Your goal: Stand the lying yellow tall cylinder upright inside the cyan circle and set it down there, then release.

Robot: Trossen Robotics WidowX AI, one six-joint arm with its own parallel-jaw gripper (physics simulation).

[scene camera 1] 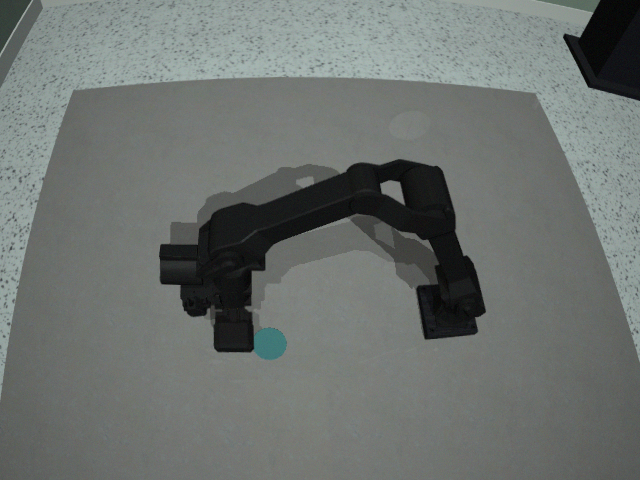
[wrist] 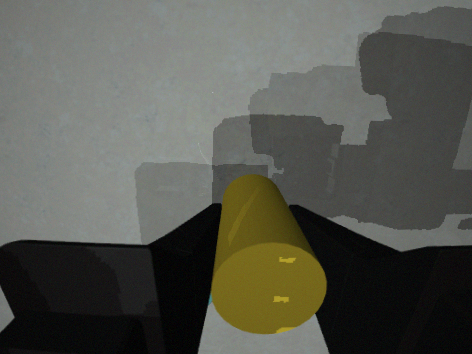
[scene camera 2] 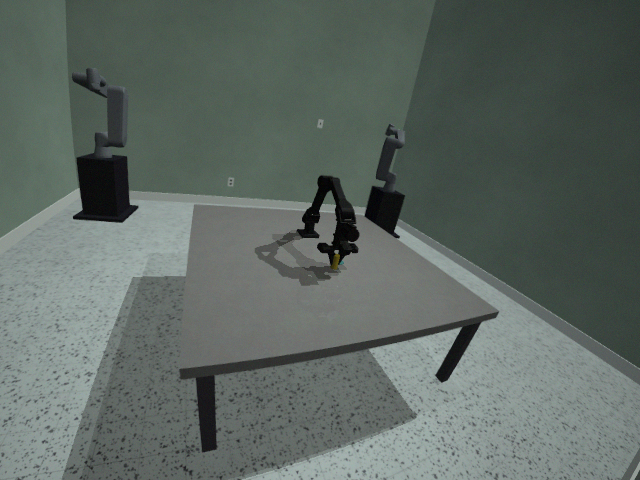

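Seen in the pictures: gripper, fingertip midpoint: [scene camera 1: 234, 314] [wrist: 254, 212] [scene camera 2: 334, 264]; arm's base, origin of the base link: [scene camera 1: 450, 311] [scene camera 2: 308, 231].
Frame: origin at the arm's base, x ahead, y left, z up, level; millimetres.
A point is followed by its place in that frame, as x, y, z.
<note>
The yellow tall cylinder [scene camera 2: 335, 261] @(406, 25, 26) [wrist: 265, 285] @(393, 32, 51) is upright between the fingers. Its round top end faces the wrist camera. The arm hides it in scene camera 1. My gripper [scene camera 2: 337, 258] @(393, 30, 2) [wrist: 254, 212] @(393, 30, 2) is shut on the cylinder, with one finger against each side. The cylinder's base is at or very near the table top; I cannot tell whether it touches. The cyan circle [scene camera 1: 269, 343] @(328, 74, -14) [scene camera 2: 341, 262] @(339, 89, -14) lies flat on the table, right beside the gripper in scene camera 1 and apart from the cylinder. In the wrist view a sliver of it shows left of the cylinder.
The grey table [scene camera 1: 413, 403] @(74, 173, -15) [scene camera 2: 258, 320] @(744, -340, -15) carries the arm's base [scene camera 1: 448, 328] @(8, 35, 3) [scene camera 2: 308, 234] @(45, -14, 1). The arm arches over the table and casts shadows. Two grey robot arms on black pedestals [scene camera 2: 103, 186] [scene camera 2: 383, 209] stand on the floor beyond the table.
</note>
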